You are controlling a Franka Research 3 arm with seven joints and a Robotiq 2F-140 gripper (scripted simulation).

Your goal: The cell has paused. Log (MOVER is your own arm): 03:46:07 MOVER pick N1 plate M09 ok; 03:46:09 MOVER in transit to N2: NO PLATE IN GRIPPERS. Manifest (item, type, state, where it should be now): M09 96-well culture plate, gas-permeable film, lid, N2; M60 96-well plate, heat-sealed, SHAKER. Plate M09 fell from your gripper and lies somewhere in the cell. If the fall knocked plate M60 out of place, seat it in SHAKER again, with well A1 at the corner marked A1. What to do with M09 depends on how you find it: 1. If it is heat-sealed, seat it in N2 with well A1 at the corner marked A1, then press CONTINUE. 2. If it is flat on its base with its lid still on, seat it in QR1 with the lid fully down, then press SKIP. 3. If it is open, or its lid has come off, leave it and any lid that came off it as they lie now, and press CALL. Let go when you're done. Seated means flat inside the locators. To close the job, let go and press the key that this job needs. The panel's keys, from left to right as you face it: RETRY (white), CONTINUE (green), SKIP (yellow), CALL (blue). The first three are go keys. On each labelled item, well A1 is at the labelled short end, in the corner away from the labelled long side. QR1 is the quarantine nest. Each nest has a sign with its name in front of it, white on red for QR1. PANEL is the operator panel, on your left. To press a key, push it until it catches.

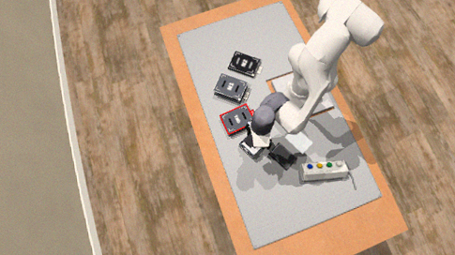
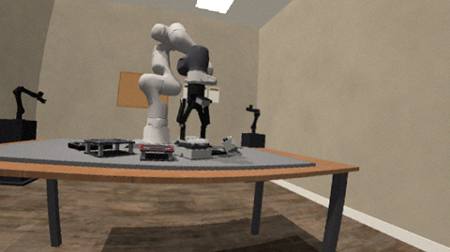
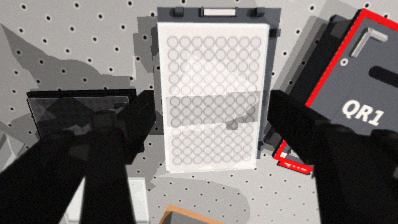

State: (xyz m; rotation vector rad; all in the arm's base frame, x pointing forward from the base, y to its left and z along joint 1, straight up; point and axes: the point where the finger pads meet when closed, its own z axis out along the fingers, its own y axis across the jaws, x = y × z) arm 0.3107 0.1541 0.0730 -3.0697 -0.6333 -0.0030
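My gripper is now 20 mm above the white 96-well plate. Also, from my hand: pale lid 220 mm behind, 90 mm below, 70 mm to the left; dark plate 120 mm to the left, 100 mm behind, 90 mm below; QR1 nest 150 mm to the right, 60 mm below, 40 mm ahead.
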